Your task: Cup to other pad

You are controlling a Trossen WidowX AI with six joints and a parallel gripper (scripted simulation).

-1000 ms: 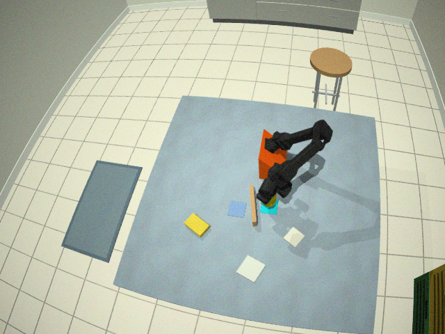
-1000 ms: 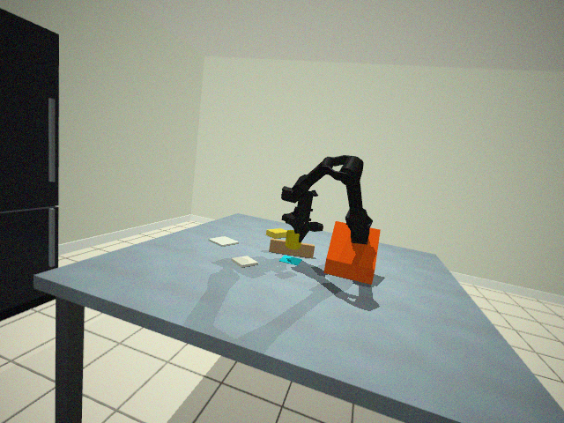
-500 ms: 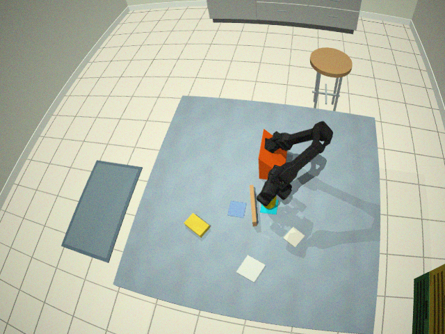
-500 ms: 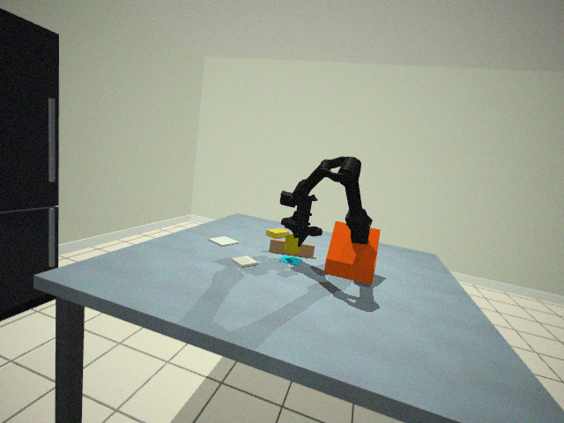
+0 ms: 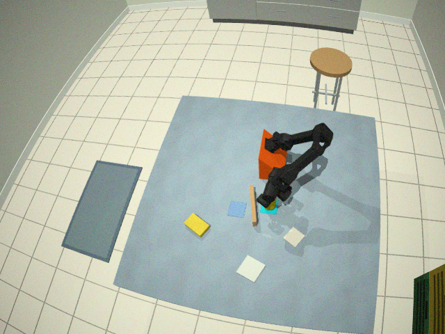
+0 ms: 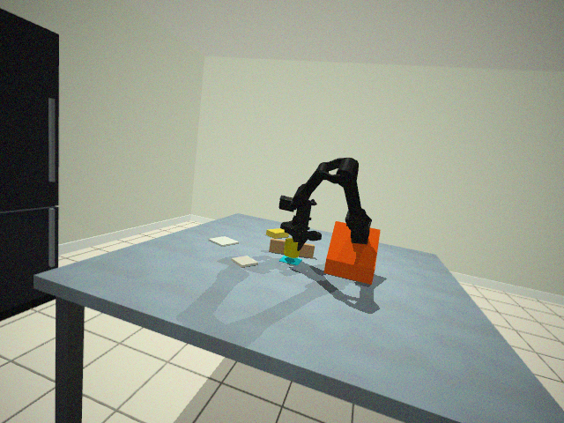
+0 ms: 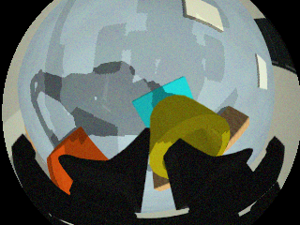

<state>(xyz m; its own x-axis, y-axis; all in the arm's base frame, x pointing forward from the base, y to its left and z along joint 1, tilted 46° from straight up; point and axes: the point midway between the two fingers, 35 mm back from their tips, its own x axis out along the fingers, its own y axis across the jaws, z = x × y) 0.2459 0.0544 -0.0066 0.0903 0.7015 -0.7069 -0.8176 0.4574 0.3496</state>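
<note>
Now: gripper tip 60 mm above the cyan pad, 20 mm to the left of it and 20 mm short of it. From my gripper tip the other things lie so: light blue pad (180 mm to the right, 60 mm below, 50 mm ahead); yellow cup (20 mm to the right, 20 mm ahead); wooden bar (100 mm to the right, 40 mm below, 40 mm ahead).
</note>
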